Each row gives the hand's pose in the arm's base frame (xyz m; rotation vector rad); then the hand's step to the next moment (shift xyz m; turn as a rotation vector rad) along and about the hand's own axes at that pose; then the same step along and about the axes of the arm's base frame.
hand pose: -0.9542 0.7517 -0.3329 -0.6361 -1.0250 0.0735
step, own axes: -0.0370 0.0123 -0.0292 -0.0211 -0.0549 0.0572
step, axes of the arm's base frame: 0.0069 -0.0161 -0.0455 -0.0705 -0.0260 0.0330
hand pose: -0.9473 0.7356 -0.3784 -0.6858 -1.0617 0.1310
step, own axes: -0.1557 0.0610 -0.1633 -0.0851 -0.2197 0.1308
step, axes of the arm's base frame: 0.0721 -0.0910 -0.2028 -0.2003 -0.1489 0.1017
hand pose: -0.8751 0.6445 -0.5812 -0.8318 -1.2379 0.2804
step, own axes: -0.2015 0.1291 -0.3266 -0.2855 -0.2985 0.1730
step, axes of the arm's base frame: 0.2601 -0.1664 -0.2618 -0.3252 -0.3075 0.0156
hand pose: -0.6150 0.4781 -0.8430 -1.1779 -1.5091 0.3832
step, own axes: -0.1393 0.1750 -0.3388 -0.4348 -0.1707 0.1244
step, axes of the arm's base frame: 0.3605 -0.1554 -0.1035 -0.2429 -0.3901 -0.1499
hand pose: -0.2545 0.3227 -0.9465 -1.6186 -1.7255 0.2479
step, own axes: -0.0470 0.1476 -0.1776 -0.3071 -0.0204 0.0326
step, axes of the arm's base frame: 0.2221 -0.0766 0.0186 -0.0592 -0.2759 -0.1271
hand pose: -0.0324 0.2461 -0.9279 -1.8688 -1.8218 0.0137
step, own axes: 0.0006 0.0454 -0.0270 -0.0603 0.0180 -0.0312
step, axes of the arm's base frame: 0.0519 -0.0070 0.0067 0.0224 -0.0666 -0.0007
